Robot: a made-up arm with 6 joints.
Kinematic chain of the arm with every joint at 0, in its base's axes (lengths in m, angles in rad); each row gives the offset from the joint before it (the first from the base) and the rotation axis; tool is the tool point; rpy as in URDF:
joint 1: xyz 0 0 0.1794 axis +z
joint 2: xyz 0 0 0 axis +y
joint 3: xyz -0.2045 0 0.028 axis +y
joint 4: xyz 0.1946 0 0.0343 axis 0.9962 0 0.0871
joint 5: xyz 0 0 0 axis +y
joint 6: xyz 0.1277 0 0.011 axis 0.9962 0 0.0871
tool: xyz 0 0 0 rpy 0 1.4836 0
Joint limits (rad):
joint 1: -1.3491..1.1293
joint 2: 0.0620..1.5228
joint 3: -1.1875..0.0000
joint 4: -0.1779..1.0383
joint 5: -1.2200..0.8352
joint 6: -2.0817..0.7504
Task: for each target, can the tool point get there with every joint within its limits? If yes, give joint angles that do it. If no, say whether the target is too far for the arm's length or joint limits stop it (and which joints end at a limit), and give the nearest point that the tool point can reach.
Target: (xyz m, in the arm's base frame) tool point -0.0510 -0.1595 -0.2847
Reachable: no: joint limits stop it (at a limit: joint 1, joint 2, joint 3, joint 4) | nearest point 0.0017 -0.0914 0.0685 | short by 0.364 m
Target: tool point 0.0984 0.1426 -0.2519
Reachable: no: joint limits stop it (at a limit: joint 2) | nearest point 0.0541 0.0784 0.0685 | short by 0.330 m
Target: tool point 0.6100 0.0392 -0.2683
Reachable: no: too far | nearest point 0.2366 0.0152 0.1438 | short by 0.557 m
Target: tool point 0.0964 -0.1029 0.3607
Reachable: yes | joints -0.8217 0.4190 -0.5387 0.0472 0.0870 -0.8097
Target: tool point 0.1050 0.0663 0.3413
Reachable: yes | joints 0.7071 0.2579 -0.3039 0.6564 -0.2302 -0.3447
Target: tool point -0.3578 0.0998 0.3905
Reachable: no: joint limits stop it (at a limit: joint 2, joint 3, joint 5) | nearest point -0.2376 0.0663 0.4940 | short by 0.162 m
